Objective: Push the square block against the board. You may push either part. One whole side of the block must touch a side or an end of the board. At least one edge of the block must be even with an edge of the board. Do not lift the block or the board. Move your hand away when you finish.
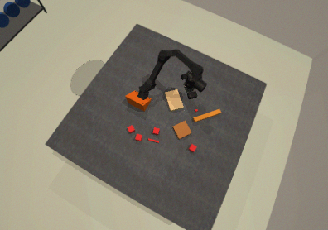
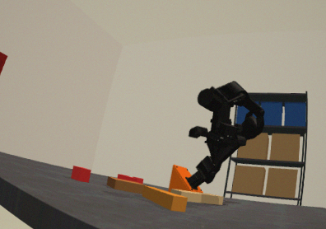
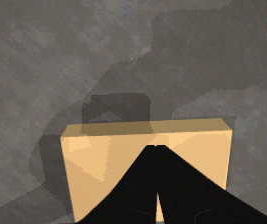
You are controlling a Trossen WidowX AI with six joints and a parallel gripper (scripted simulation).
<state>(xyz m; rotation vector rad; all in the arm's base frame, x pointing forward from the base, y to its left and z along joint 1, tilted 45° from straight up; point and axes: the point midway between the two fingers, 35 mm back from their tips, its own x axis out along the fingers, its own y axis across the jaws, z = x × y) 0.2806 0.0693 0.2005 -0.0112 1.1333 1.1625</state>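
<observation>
The square block is 11 cm ahead of my gripper tip, 24 cm to the right of it and 12 cm below it. Round my gripper tip: thin red strip 3 cm behind, 42 cm to the right, 13 cm below; orange board 22 cm ahead, 4 cm to the right, 12 cm below.
</observation>
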